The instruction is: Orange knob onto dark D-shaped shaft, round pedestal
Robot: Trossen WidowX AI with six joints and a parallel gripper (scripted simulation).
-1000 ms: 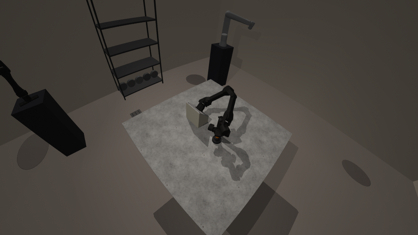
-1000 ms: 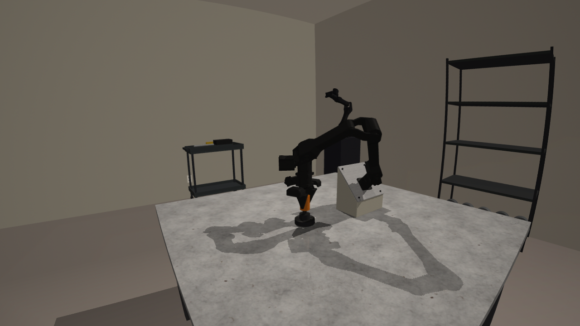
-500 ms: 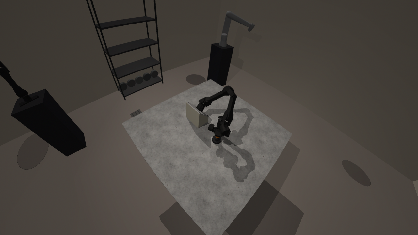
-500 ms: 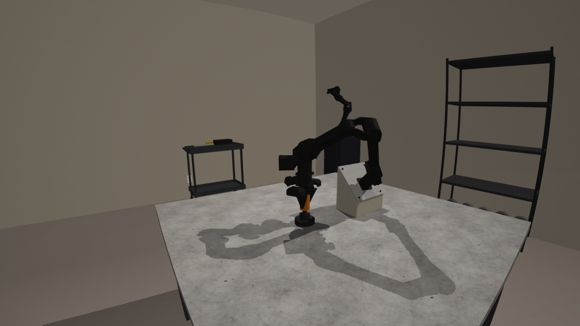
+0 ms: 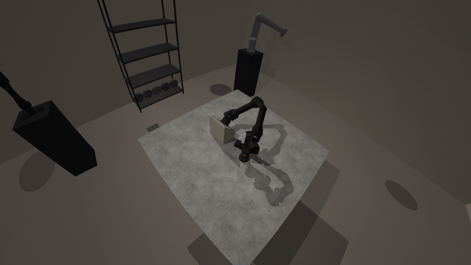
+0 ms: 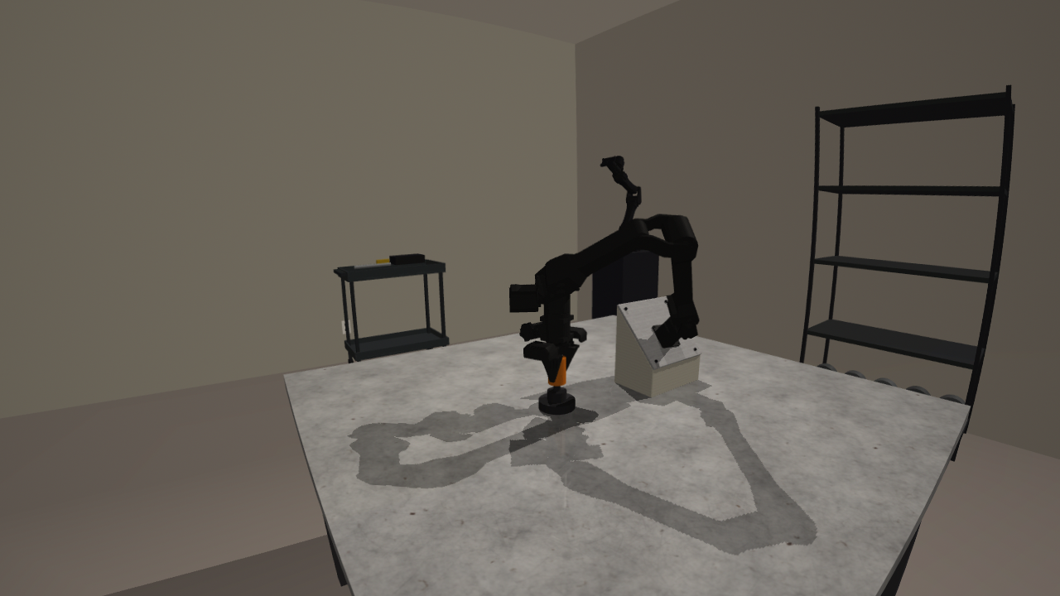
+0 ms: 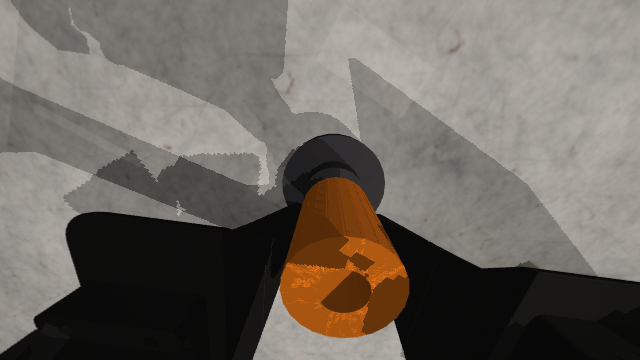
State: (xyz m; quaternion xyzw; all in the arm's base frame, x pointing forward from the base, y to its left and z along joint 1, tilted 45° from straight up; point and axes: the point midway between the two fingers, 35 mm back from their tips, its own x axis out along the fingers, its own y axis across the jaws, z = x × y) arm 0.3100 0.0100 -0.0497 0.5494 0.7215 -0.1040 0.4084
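The orange knob lies 20 mm above my gripper tip. Also, from my gripper tip: dark round pedestal: 40 mm below.
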